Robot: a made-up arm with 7 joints.
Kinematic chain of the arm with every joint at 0, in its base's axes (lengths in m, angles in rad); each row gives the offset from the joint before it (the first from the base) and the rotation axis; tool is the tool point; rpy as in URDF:
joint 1: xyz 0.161 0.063 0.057 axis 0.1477 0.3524 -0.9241
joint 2: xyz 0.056 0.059 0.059 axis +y
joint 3: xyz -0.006 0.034 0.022 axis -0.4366 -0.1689 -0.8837
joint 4: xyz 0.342 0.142 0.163 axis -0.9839 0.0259 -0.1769
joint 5: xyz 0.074 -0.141 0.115 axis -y
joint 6: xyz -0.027 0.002 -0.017 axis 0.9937 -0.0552 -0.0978
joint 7: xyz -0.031 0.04 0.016 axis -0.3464 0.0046 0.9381
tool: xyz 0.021 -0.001 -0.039 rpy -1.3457 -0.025 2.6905
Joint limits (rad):
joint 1: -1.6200..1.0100
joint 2: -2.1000..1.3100
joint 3: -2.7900..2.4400
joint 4: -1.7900..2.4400
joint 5: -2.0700..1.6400
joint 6: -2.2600..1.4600
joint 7: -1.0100..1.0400
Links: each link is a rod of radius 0.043 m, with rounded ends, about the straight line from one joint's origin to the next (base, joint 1, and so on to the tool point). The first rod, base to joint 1, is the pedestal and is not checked.
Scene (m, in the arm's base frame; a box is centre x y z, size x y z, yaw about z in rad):
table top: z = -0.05
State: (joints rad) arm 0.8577 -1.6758 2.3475 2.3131 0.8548 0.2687 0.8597
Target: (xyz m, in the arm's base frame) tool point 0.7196 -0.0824 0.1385
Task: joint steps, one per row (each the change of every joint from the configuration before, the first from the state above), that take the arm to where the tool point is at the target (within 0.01 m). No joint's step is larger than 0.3 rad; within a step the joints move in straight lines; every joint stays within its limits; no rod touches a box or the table.
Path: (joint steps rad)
1: -0.0808 0.2866 -0.1911 0.0181 -0.0235 0.0302 -0.0003
2: -0.0809 0.2866 -0.1912 0.0182 -0.0235 0.0302 -0.0004
3: -0.0808 0.2866 -0.1911 0.0181 -0.0234 0.0302 -0.0003
4: -0.0808 0.2867 -0.1911 0.0181 -0.0235 0.0303 -0.0004
5: -0.0809 0.2866 -0.1912 0.0181 -0.0235 0.0302 -0.0003
6: -0.0808 0.2866 -0.1911 0.0182 -0.0235 0.0302 -0.0004
7: -0.0808 0.2866 -0.1912 0.0181 -0.0235 0.0302 -0.0003

